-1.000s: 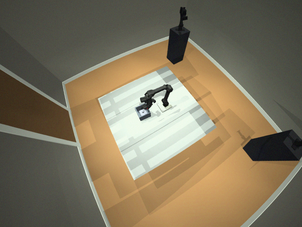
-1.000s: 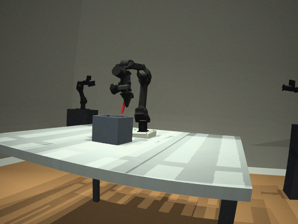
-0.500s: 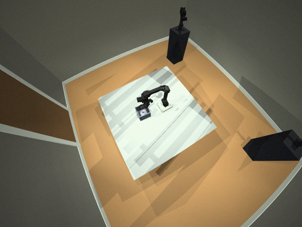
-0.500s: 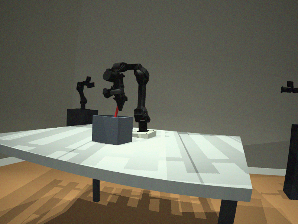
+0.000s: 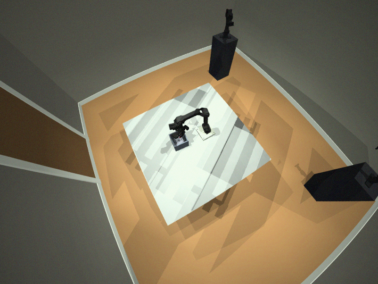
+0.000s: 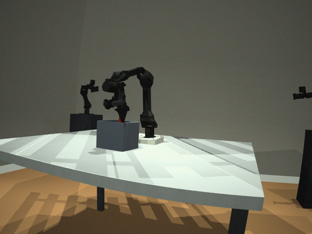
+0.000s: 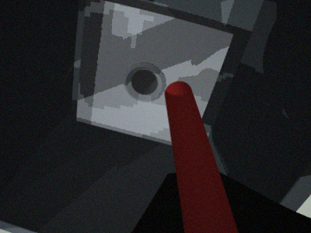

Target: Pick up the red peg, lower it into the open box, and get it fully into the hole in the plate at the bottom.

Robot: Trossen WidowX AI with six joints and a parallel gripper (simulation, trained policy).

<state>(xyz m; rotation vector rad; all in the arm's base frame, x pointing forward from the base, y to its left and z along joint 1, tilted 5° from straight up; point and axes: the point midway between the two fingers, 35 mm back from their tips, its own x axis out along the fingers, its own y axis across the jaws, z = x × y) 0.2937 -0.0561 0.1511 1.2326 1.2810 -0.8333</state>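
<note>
My gripper tip is 20 mm to the left of the red peg. Round my gripper tip: pale plate 30 mm ahead, 10 mm to the right, 90 mm below.
</note>
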